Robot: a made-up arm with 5 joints.
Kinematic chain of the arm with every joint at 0, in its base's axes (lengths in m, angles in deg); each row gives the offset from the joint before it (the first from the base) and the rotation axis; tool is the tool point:
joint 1: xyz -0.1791 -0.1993 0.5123 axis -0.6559 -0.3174 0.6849
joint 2: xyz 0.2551 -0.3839 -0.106 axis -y
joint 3: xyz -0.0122 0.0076 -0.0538 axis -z
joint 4: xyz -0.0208 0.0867 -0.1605 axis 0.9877 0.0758 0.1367
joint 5: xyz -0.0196 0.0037 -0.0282 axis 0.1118 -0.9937 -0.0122
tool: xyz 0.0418 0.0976 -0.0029
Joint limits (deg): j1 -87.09..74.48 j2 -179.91..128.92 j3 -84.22..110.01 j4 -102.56..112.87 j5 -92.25..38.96
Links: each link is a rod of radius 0.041 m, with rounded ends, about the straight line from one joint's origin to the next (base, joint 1, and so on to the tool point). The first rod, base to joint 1, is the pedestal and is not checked.
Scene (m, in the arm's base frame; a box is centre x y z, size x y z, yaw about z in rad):
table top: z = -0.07
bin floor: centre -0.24 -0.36 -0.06 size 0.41 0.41 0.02 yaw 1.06
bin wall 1: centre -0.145 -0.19 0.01 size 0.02 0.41 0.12 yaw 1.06
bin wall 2: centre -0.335 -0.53 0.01 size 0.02 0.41 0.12 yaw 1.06
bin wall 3: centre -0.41 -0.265 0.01 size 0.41 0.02 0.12 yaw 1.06
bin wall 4: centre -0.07 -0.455 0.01 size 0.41 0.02 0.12 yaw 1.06
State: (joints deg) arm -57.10 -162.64 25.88 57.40 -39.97
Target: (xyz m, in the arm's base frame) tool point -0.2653 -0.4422 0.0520
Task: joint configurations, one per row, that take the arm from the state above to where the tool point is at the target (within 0.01 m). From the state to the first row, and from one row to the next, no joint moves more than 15 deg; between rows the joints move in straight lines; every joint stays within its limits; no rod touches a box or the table.
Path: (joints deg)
1: -53.24 -148.34 38.55 56.01 -39.21
2: -49.37 -134.05 51.22 54.62 -38.44
3: -45.51 -119.75 63.90 53.23 -37.68
4: -41.64 -105.45 76.57 51.84 -36.92
5: -37.78 -91.16 89.24 50.46 -36.16
6: -33.92 -76.86 101.91 49.07 -35.39

